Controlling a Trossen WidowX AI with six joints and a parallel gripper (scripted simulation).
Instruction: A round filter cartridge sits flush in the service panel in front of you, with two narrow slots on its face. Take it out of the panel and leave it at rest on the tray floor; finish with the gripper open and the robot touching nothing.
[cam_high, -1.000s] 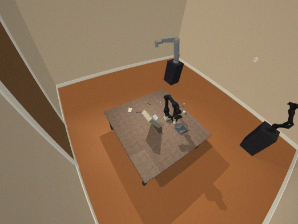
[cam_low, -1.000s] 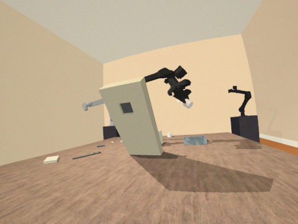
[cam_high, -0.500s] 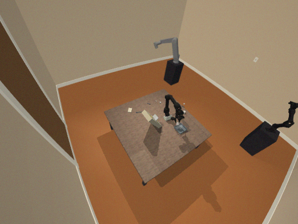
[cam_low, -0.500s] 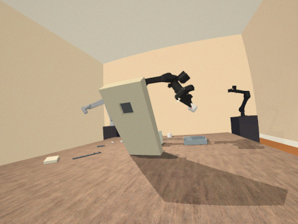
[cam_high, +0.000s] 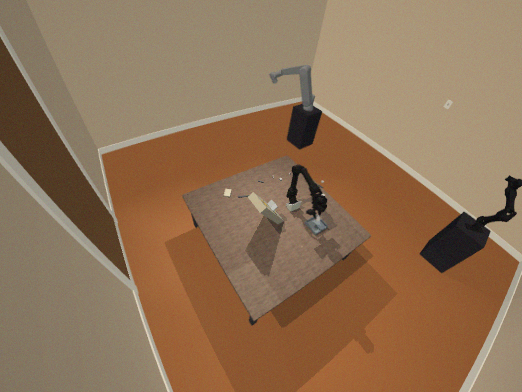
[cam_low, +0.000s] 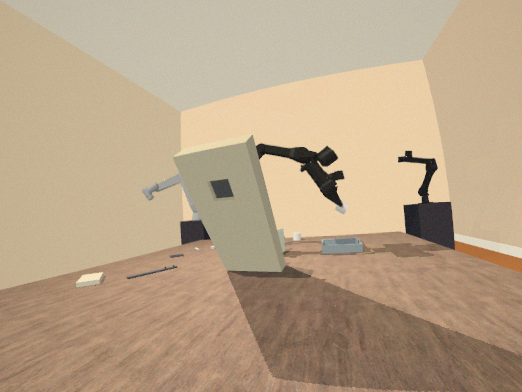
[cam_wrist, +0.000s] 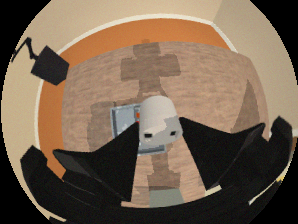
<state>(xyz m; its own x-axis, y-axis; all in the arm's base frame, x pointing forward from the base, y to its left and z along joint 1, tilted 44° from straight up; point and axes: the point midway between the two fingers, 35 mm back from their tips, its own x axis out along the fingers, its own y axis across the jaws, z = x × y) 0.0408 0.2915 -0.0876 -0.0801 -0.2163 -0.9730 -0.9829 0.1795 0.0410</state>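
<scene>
My gripper tip is 170 mm above the grey tray, 60 mm past it and 10 mm to the left of it. Also, from my gripper tip: round filter cartridge: right at my gripper tip; cream block: 770 mm to the right, 400 mm ahead, 170 mm below; cream service panel: 310 mm to the right, 300 mm ahead, 10 mm above.
</scene>
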